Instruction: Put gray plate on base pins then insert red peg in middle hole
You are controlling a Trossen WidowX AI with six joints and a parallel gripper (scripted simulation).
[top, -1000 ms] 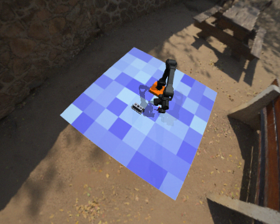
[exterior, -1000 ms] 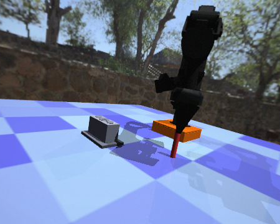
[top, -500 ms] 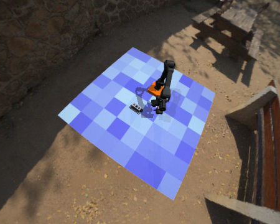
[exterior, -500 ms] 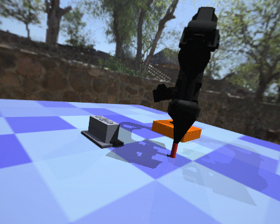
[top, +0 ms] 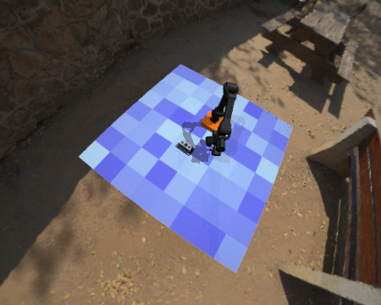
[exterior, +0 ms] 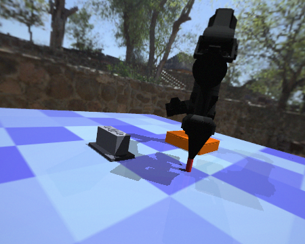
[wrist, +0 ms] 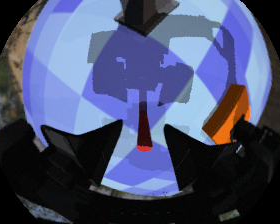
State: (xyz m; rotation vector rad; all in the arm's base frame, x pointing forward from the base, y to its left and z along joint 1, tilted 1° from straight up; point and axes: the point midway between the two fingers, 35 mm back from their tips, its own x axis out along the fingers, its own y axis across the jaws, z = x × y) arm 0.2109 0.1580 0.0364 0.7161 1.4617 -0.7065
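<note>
Now: the gray plate 13 cm ahead of my gripper tip and 16 cm to the right of it. The rest, counted from my gripper tip: dark base (13 cm ahead, 16 cm to the right, 3 cm below); then red peg (right at my gripper tip).
</note>
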